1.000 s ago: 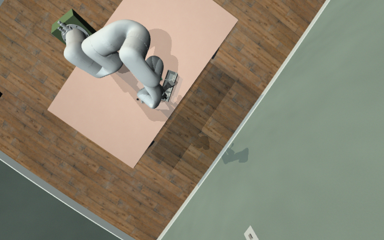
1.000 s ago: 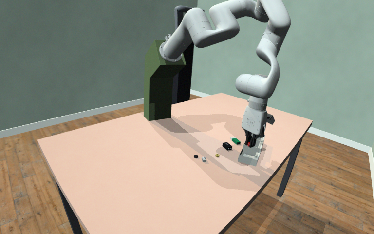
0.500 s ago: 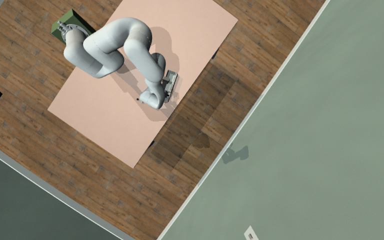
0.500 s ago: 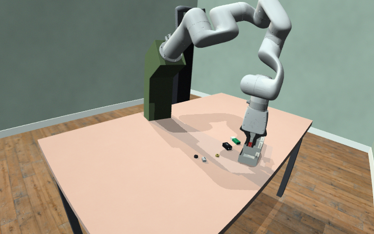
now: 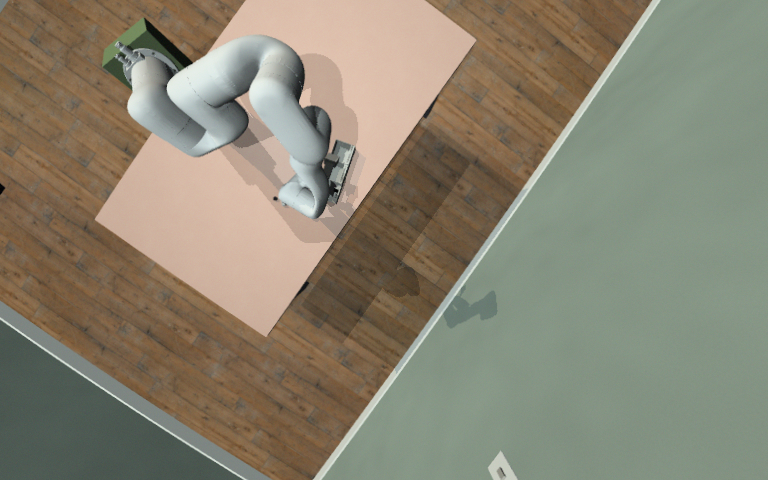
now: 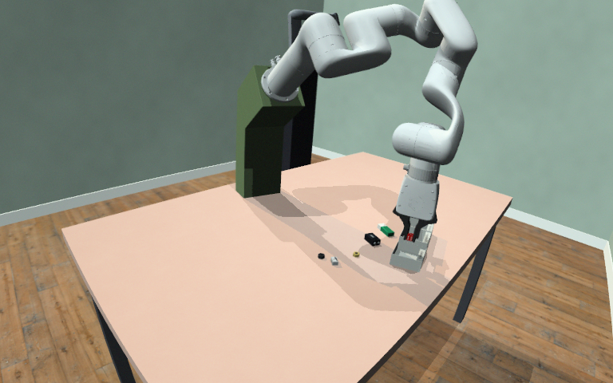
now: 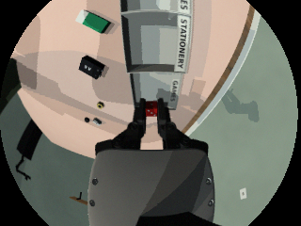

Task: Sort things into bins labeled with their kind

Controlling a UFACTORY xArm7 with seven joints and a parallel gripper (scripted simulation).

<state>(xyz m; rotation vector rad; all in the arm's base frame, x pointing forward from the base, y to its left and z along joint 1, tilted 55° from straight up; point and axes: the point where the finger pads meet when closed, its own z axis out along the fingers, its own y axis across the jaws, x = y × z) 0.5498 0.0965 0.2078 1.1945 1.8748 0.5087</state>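
Right now the green thing is 140 mm behind my hand, 100 mm to the left of it and 80 mm below it. From my hand the other things lie so: black block: 110 mm behind, 10 mm to the left, 80 mm below; then three-part bin: 20 mm behind, 80 mm to the left, 60 mm below; then red die: 10 mm below.
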